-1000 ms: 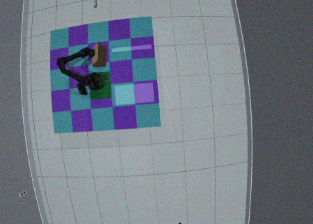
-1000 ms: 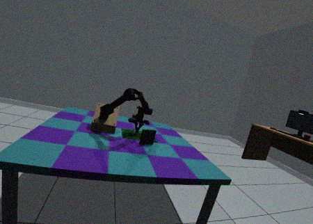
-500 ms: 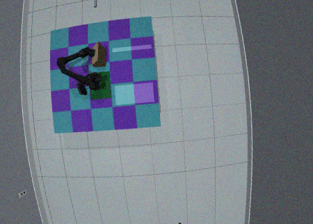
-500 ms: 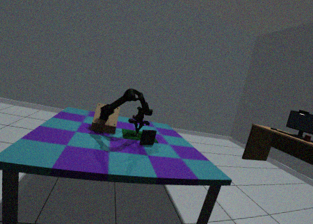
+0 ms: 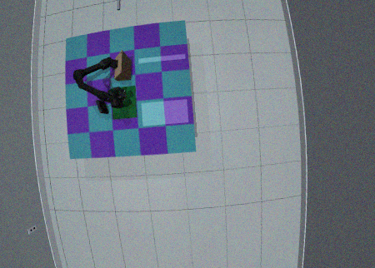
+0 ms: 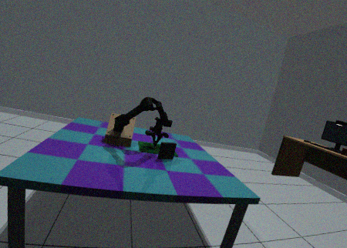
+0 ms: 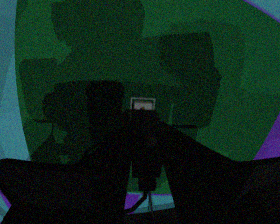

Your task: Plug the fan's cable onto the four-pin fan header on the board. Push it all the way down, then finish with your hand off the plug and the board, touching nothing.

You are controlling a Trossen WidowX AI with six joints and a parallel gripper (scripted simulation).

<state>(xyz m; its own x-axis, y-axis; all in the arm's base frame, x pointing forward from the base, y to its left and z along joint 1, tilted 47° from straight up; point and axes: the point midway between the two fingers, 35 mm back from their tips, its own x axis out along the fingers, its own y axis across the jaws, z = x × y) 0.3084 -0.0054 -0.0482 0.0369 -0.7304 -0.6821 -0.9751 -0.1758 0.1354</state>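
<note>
Now: gripper tip 1 cm to the left of the dark plug and 1 cm below it. From my gripper tip the other things lie so: green board 5 cm below, 3 cm ahead; black fan 18 cm to the right, 7 cm ahead, 2 cm above.
</note>
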